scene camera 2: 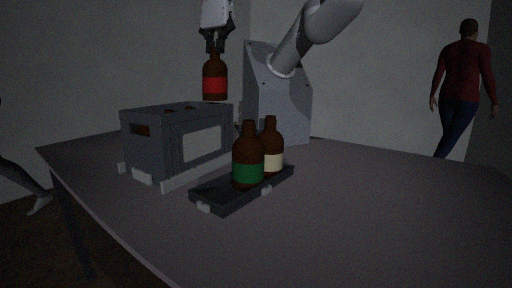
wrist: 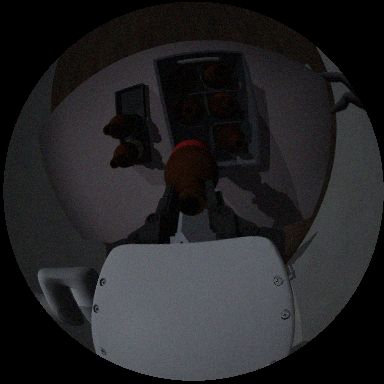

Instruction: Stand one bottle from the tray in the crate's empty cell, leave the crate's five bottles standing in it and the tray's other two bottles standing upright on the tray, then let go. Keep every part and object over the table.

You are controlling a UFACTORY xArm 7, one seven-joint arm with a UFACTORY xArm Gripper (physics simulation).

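Frame: origin at the arm's base, x left, y back, z up, level; metres.
Where they show: gripper, fingertip midpoint: [scene camera 2: 214,53] [wrist: 191,193]; arm's base at its link origin: [scene camera 2: 279,66].
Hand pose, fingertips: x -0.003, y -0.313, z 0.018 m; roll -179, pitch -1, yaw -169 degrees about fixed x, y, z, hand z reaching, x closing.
Each offset is from my fingertips to the top centre of the thing. "pt": to the spot under its first point. Level surfaces: height alone.
My gripper [scene camera 2: 215,48] [wrist: 191,193] is shut on the neck of the brown bottle with a red label {dx +0.000, dy +0.001, dz +0.019 m} [scene camera 2: 215,85] [wrist: 191,167], holding it upright above the crate's far end. The grey crate {dx -0.035, dy -0.101, dz -0.149 m} [scene camera 2: 145,155] [wrist: 240,163] has brown bottles in its cells, dim in the wrist view. A cell {pt dx -0.004, dy -0.012, dz -0.317 m} [wrist: 192,135] at its near left there looks empty; the held bottle's base is just below it in that picture. The green-labelled bottle {dx +0.199, dy -0.062, dz -0.165 m} [scene camera 2: 248,170] [wrist: 121,126] and the cream-labelled bottle {dx +0.190, dy +0.026, dz -0.165 m} [scene camera 2: 273,160] [wrist: 125,154] stand upright on the dark tray {pt dx +0.178, dy -0.150, dz -0.319 m} [scene camera 2: 212,194] [wrist: 132,101].
The crate and tray stand side by side on the table {dz -0.325 m} [scene camera 2: 350,215] [wrist: 85,165]. Light blocks {pt dx +0.005, dy -0.244, dz -0.307 m} [scene camera 2: 141,176] lie along the crate's base, and small clips {pt dx +0.215, dy -0.202, dz -0.312 m} [scene camera 2: 203,206] sit at the tray's edge. The robot's grey pedestal [scene camera 2: 285,112] stands behind. A person [scene camera 2: 465,75] is beyond the table.
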